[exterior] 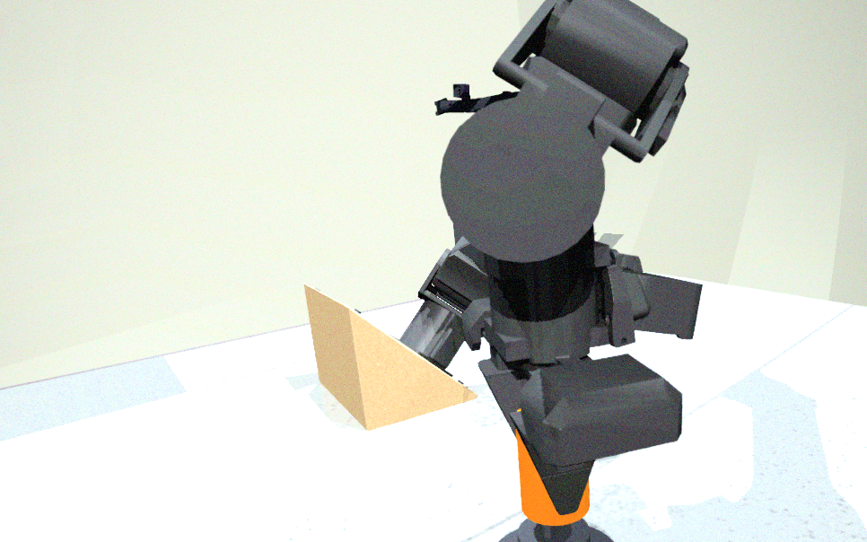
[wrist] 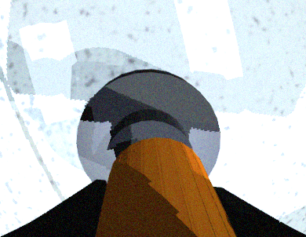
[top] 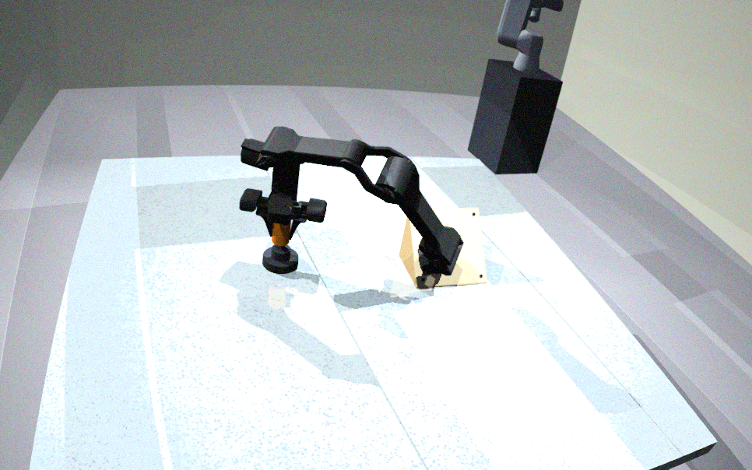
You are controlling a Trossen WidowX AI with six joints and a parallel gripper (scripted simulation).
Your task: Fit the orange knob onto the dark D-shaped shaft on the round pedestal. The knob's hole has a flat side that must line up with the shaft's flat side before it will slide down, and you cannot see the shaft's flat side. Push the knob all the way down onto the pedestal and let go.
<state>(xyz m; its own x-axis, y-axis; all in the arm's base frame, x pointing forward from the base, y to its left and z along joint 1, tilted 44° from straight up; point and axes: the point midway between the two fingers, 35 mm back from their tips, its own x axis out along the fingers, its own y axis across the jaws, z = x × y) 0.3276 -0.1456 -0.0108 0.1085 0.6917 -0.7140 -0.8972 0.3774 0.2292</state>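
Now: gripper tip 2 cm below the orange knob. Round my gripper tip: round dark pedestal: 4 cm below.
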